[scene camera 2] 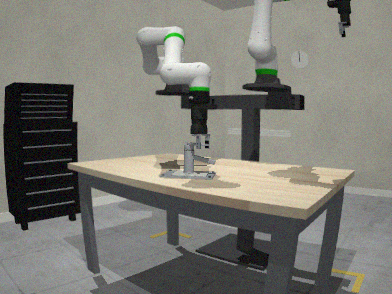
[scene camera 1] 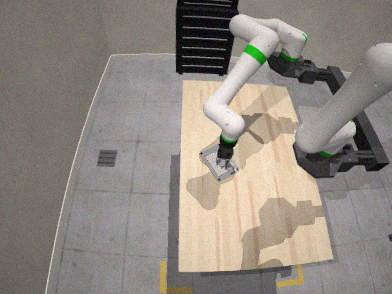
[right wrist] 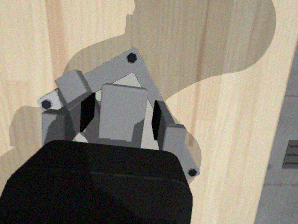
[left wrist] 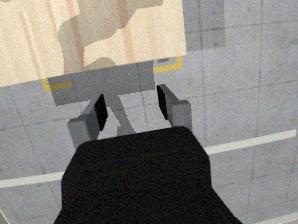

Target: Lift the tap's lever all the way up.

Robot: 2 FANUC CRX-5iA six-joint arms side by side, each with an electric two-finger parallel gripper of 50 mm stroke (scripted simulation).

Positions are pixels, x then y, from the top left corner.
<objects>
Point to a lever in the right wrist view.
122,110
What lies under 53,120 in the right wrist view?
The right gripper.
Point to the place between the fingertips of the left gripper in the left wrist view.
131,100
</objects>
